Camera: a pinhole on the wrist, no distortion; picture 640 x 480 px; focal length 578.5 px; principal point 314.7 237.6 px. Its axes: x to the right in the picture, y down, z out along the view. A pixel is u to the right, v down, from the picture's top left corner.
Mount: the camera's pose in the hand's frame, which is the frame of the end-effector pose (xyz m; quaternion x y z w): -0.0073 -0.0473 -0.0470 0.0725 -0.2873 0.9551 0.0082
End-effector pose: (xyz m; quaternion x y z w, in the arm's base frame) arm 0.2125 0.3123 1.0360 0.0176 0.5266 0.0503 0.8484
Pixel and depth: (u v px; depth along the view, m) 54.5 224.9 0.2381
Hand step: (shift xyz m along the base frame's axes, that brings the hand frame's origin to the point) 0.1915 -0.1534 -0.0700
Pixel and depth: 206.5 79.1 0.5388
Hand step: 0.5058 -0.1878 0.0339
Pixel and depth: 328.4 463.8 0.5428
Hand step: 0.3089 -0.5095 0.0478
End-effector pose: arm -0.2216 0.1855 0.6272 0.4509 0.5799 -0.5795 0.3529
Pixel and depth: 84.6 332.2 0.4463
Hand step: -0.4313 -0.2003 -0.1053
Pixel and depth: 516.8 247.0 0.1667
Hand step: -0.1293 -0.0900 0.0827
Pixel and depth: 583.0 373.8 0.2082
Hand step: -0.1771 -0.1034 0.1363
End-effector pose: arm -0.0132 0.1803 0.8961 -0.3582 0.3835 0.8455 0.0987
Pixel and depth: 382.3 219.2 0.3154
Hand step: -0.0237 0.3075 -0.0220
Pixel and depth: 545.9 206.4 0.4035
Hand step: 0.0236 0.4178 0.0726
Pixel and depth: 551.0 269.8 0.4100
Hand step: 0.0570 0.4337 0.0462
